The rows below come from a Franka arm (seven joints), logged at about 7 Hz.
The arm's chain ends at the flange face. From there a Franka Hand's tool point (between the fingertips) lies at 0.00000 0.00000 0.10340 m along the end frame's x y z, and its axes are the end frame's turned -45 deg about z.
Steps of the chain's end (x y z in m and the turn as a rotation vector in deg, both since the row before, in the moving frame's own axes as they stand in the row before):
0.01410 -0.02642 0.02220 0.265 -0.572 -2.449
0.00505 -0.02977 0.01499 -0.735 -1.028 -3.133
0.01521 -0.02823 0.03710 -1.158 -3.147 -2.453
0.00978 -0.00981 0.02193 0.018 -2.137 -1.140
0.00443 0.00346 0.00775 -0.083 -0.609 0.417
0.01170 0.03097 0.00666 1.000 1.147 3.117
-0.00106 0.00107 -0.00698 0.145 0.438 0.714
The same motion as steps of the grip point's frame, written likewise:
0.02824 -0.00977 0.02219 0.592 -0.217 -2.449
0.02236 -0.01779 0.01496 0.207 -1.247 -3.133
0.02517 -0.01162 0.03692 1.406 -3.044 -2.453
0.01112 -0.00274 0.02186 1.524 -1.498 -1.140
-0.00019 0.00490 0.00774 0.372 -0.489 0.417
-0.01089 0.03043 0.00662 -0.104 1.518 3.117
-0.00076 0.00039 -0.00698 -0.207 0.412 0.714

